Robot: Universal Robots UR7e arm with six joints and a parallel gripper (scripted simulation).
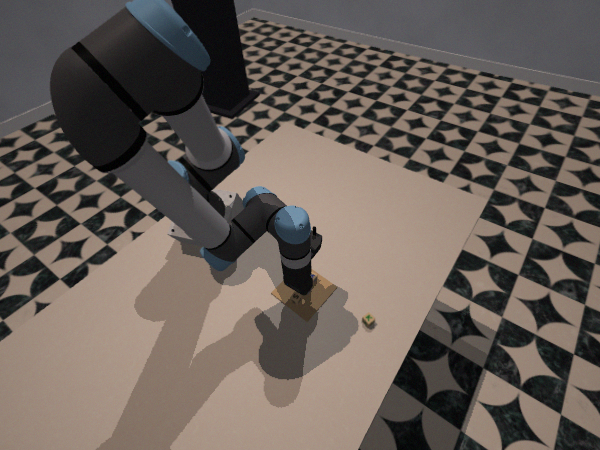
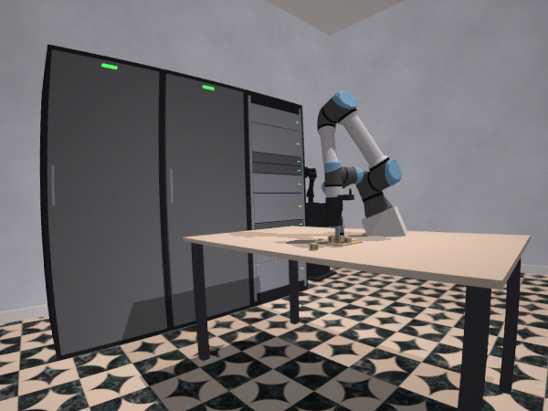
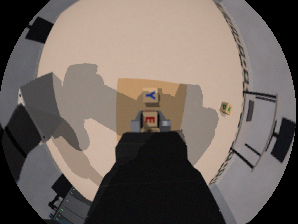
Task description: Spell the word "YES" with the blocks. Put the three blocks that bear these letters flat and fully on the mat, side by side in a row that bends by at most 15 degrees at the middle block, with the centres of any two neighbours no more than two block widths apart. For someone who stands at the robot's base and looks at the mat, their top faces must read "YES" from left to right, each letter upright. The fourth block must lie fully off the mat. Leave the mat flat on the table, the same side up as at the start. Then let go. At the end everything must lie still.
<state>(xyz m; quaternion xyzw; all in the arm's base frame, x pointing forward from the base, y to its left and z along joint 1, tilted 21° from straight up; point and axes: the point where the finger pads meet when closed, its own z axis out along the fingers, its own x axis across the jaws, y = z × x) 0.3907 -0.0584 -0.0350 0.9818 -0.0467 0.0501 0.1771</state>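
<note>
The mat is 20 mm below my hand. Round my hand: S block: 40 mm to the right, 10 mm below.
</note>
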